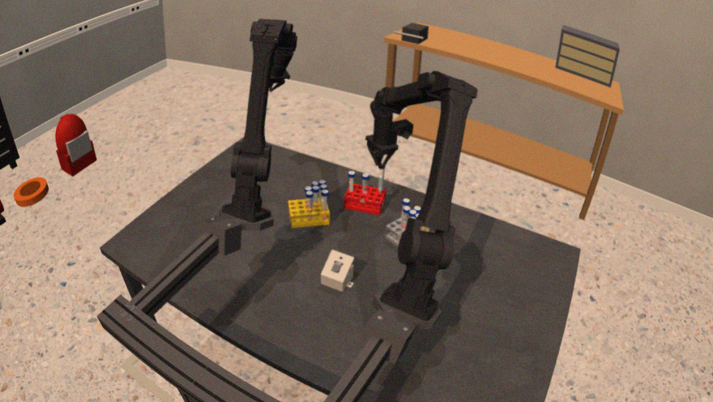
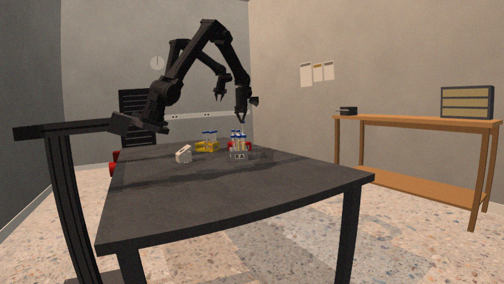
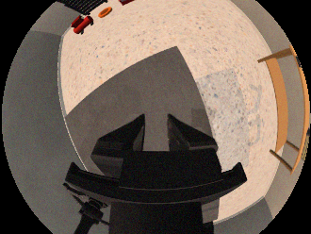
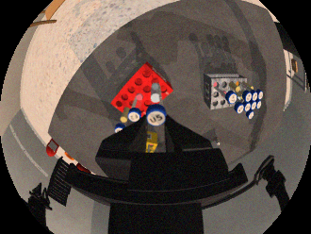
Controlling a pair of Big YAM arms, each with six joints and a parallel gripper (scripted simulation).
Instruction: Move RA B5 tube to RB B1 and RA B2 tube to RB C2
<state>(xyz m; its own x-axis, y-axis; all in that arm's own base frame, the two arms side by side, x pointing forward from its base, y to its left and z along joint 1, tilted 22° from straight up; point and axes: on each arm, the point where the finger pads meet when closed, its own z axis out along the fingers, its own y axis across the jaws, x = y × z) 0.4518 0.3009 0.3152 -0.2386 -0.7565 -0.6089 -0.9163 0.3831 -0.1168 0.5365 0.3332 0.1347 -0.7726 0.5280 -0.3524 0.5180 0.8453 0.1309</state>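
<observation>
My right gripper is now 15 cm above the red rack, 4 cm to the right of it and 1 cm past it.
</observation>
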